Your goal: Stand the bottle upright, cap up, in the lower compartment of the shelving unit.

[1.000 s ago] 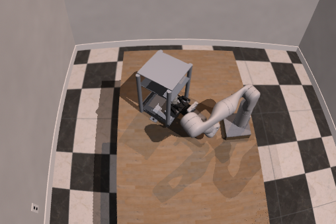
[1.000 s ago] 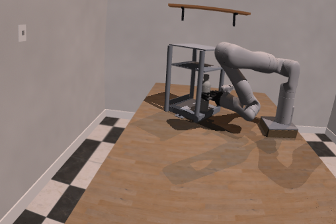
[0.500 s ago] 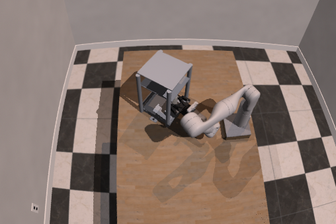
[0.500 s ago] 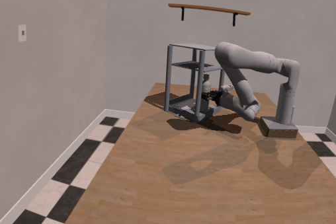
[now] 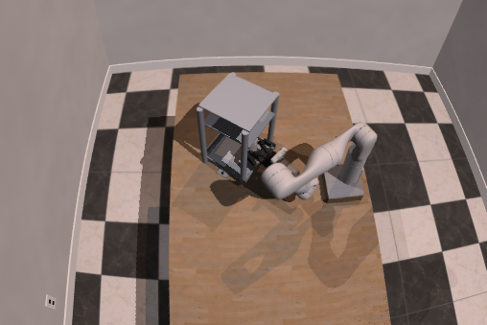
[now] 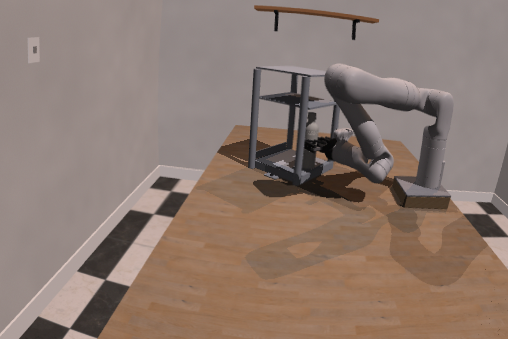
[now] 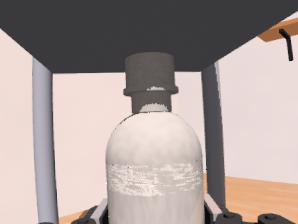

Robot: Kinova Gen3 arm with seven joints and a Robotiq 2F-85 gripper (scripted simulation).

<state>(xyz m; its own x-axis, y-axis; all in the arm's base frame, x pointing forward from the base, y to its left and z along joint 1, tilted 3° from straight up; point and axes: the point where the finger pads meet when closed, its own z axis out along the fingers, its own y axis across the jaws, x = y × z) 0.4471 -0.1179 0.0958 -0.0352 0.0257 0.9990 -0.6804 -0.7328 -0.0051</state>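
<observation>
Now: the white bottle 3 cm above my hand. From my hand the other things lie so: shelving unit (5 cm ahead, 3 cm to the right, 6 cm above).
</observation>
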